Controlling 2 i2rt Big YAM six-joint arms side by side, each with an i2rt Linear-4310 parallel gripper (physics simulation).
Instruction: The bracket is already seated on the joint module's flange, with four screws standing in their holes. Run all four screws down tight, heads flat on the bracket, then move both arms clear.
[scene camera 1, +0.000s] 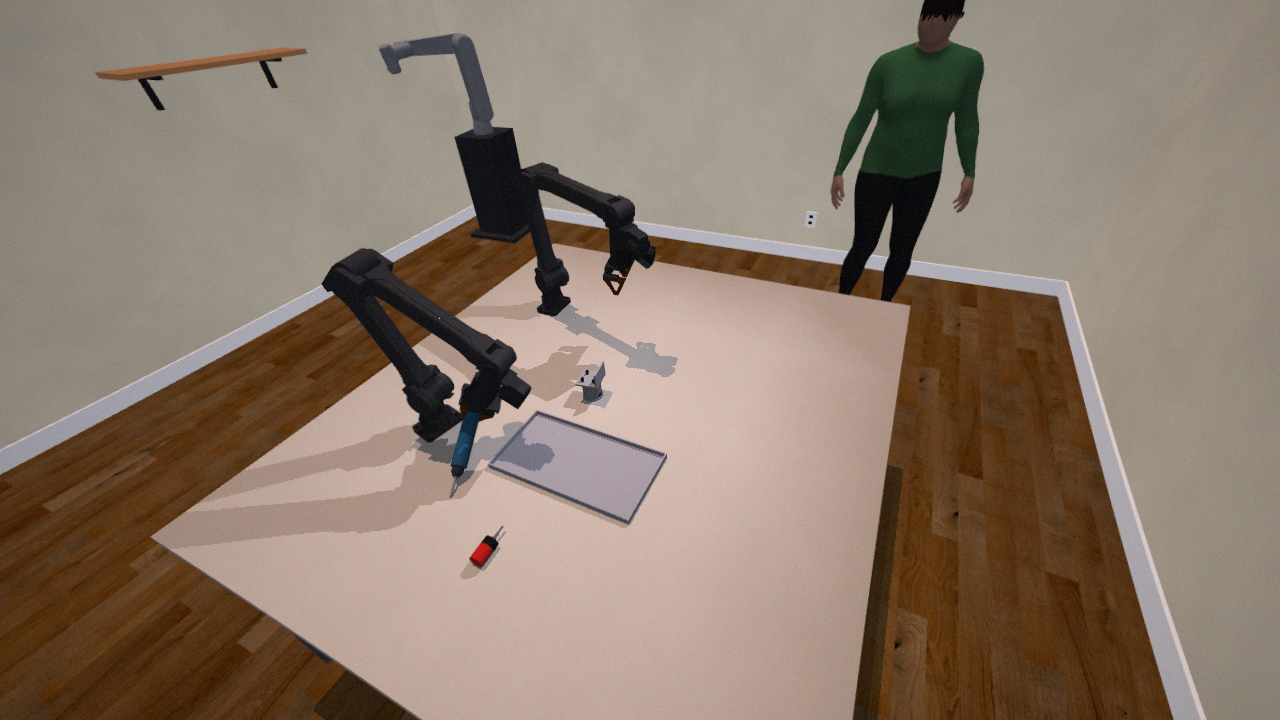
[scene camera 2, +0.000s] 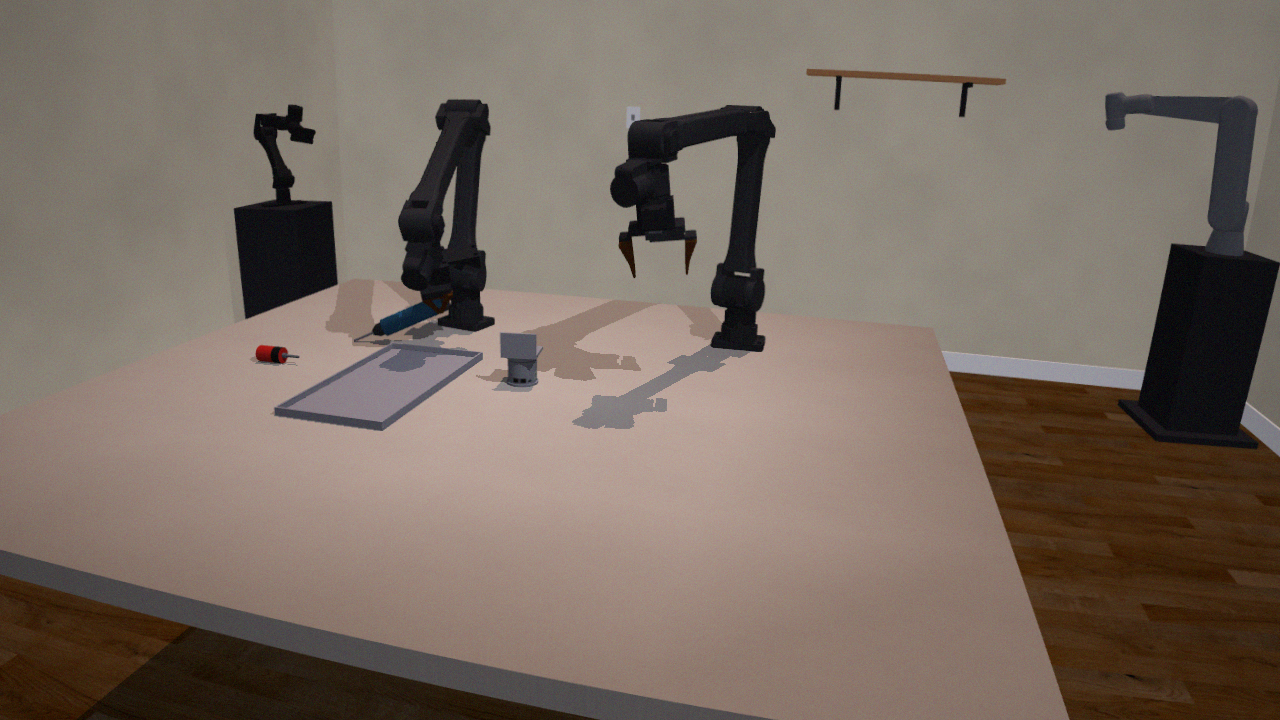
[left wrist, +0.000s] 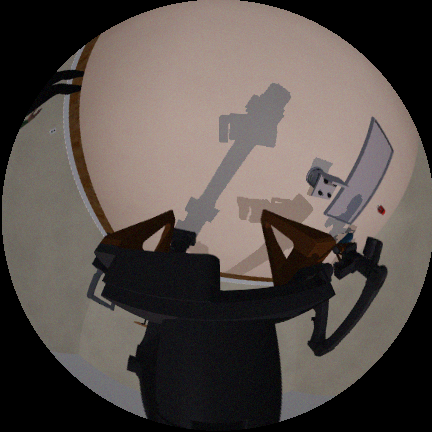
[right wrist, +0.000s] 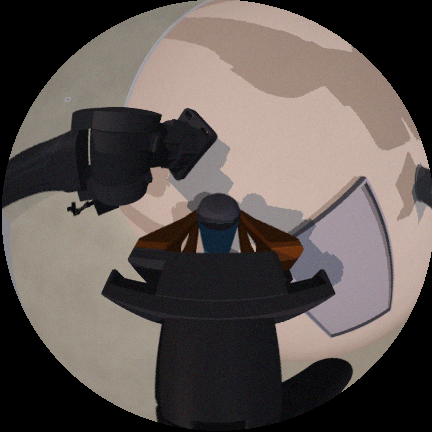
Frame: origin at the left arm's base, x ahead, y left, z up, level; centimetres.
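Seen in the pictures: left gripper, fingertip midpoint: (scene camera 1: 620, 285) (scene camera 2: 660, 275) (left wrist: 217, 214); right gripper, fingertip midpoint: (scene camera 1: 471, 418) (scene camera 2: 438, 306) (left wrist: 336, 247) (right wrist: 217, 214); left arm's base, origin of the base link: (scene camera 1: 554, 306) (scene camera 2: 738, 344) (left wrist: 182, 235); right arm's base, origin of the base link: (scene camera 1: 439, 424) (scene camera 2: 466, 324) (right wrist: 185, 144).
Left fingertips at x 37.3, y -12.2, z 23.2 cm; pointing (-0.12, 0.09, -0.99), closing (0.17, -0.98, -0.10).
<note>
Pixels of each thing's top centre, then the offset from my left fingertips to it. "spot": a spot on its surface instead.
- grey joint module, middle of its top: (scene camera 2: 522, 351) (scene camera 1: 590, 378) (left wrist: 325, 186) dx +2.0, dy -26.8, dz -16.8 cm
- blue screwdriver, surface spot: (right wrist: 218, 239) spot: dx -17.4, dy -55.5, dz -13.2 cm
- shallow grey tray, middle of its top: (scene camera 2: 387, 376) (right wrist: 350, 300) (scene camera 1: 577, 458) (left wrist: 367, 180) dx +11.3, dy -51.6, dz -21.6 cm
- red screwdriver, middle of its top: (scene camera 2: 278, 347) (scene camera 1: 487, 539) (left wrist: 382, 211) dx +5.6, dy -80.6, dz -19.7 cm
The grey joint module (scene camera 1: 591, 392) (scene camera 2: 521, 370) stands upright on the table with the bracket (scene camera 1: 601, 376) (scene camera 2: 519, 344) (left wrist: 319, 191) on it. Dark screws (left wrist: 327, 181) show on the bracket's face; how deep they sit is too small to tell. My right gripper (scene camera 1: 474, 414) (scene camera 2: 436, 302) (right wrist: 217, 214) is shut on the blue screwdriver (scene camera 1: 464, 440) (scene camera 2: 407, 317) (right wrist: 218, 239), whose tip slants down near the table, left of the tray and apart from the bracket. My left gripper (scene camera 1: 615, 282) (scene camera 2: 660, 273) (left wrist: 217, 214) is open and empty, high above the table, behind the bracket in scene camera 1.
A shallow grey tray (scene camera 1: 599, 470) (scene camera 2: 375, 389) (left wrist: 367, 167) (right wrist: 355, 255) lies beside the joint module. A red screwdriver (scene camera 1: 482, 550) (scene camera 2: 271, 354) (left wrist: 381, 210) lies on the table beyond the tray from the joint module. A person (scene camera 1: 921, 116) stands behind the table's far edge in scene camera 1.
</note>
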